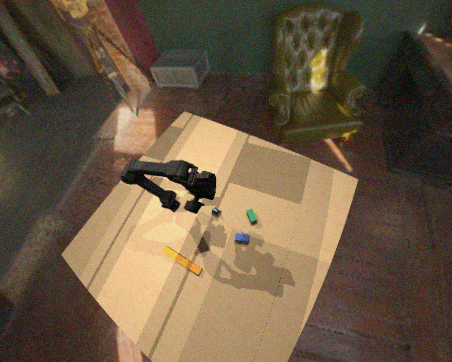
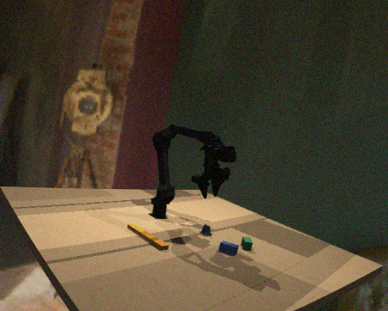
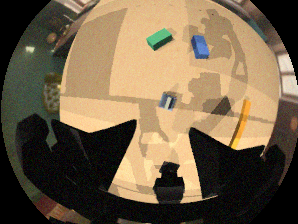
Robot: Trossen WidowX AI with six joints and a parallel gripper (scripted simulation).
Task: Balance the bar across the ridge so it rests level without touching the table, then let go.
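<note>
My gripper tip is now 30 cm to the left of the orange bar, 15 cm above it and 1 cm short of it. Round my gripper tip: green block: 20 cm ahead, 14 cm below, 7 cm to the left; blue block: 21 cm ahead, 14 cm below, 5 cm to the right.
</note>
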